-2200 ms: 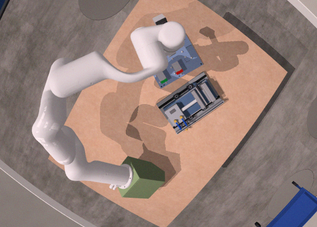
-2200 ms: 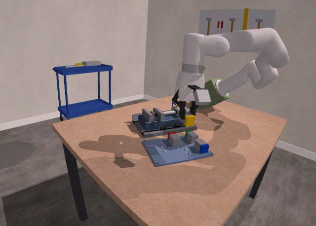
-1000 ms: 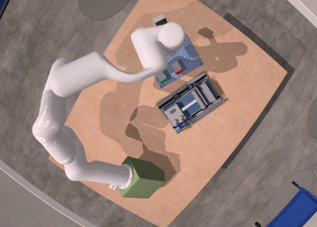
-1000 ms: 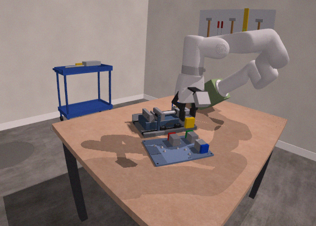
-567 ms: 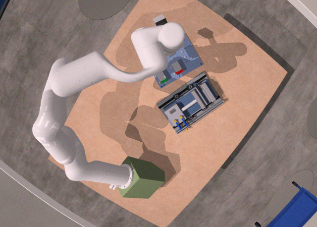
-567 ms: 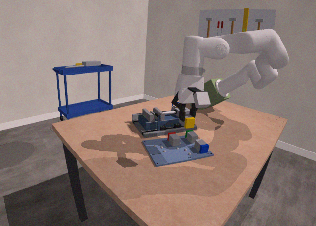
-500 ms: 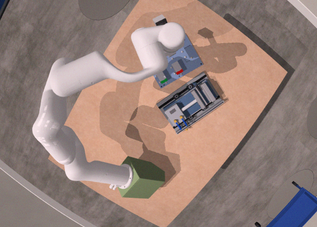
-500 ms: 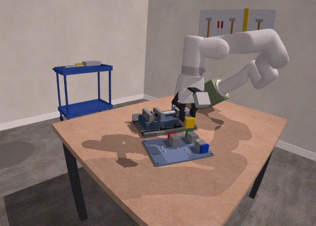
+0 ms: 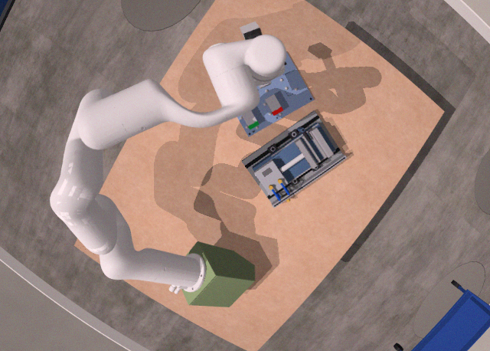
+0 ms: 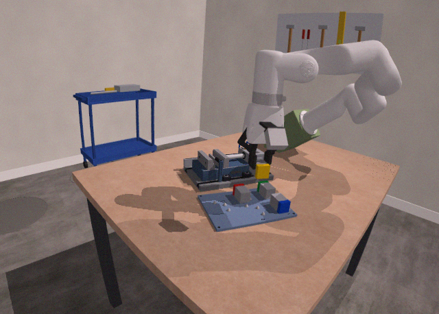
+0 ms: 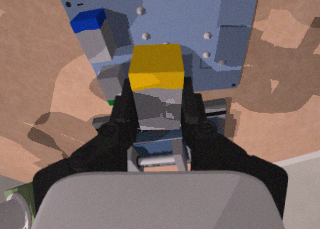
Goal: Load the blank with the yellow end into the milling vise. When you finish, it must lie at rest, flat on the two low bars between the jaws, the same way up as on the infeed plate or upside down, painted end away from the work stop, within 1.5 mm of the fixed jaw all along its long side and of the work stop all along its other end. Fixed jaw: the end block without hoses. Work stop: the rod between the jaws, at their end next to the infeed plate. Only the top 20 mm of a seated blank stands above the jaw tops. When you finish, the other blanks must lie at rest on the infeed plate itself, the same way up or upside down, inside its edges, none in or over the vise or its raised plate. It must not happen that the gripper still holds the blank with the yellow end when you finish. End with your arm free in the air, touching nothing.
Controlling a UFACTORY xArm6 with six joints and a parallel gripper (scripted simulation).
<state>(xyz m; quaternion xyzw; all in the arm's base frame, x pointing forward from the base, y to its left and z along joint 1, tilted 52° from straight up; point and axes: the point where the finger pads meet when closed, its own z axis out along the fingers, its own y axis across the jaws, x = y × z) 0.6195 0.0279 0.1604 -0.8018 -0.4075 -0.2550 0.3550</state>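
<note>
The yellow-ended blank is 2 cm below my hand. Round my hand: red-ended blank: 15 cm below, 8 cm to the right, 4 cm behind; then blue-ended blank: 15 cm below, 8 cm behind, 4 cm to the left; then green-ended blank: 15 cm below, 12 cm behind, 4 cm to the right.
</note>
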